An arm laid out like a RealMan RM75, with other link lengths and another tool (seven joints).
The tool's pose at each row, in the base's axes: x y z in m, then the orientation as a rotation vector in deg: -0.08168 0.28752 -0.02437 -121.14 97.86 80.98; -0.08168 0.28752 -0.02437 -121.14 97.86 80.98; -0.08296 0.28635 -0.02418 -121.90 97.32 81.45; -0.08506 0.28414 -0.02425 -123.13 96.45 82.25; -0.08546 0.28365 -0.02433 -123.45 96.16 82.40; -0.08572 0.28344 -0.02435 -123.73 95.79 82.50; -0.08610 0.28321 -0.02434 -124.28 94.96 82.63; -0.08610 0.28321 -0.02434 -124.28 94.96 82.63; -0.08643 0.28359 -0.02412 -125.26 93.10 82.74; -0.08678 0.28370 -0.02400 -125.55 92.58 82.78; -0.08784 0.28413 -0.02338 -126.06 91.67 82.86; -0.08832 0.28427 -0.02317 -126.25 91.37 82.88
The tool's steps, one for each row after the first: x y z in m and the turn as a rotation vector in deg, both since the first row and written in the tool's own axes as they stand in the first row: 0.00000 0.00000 0.00000 0.00 0.00 0.00; 0.00079 0.00156 -0.00001 -0.65 0.24 -0.31; 0.00255 0.00405 0.00002 -1.73 0.64 -0.78; 0.00298 0.00451 0.00002 -1.97 0.73 -0.96; 0.00316 0.00479 0.00007 -2.15 0.79 -1.21; 0.00334 0.00519 0.00016 -2.46 0.87 -1.77; 0.00334 0.00519 0.00016 -2.46 0.87 -1.77; 0.00293 0.00541 0.00044 -2.92 0.93 -3.07; 0.00278 0.00571 0.00064 -3.06 0.96 -3.43; 0.00209 0.00669 0.00116 -3.33 1.02 -4.05; 0.00187 0.00712 0.00140 -3.42 1.05 -4.26
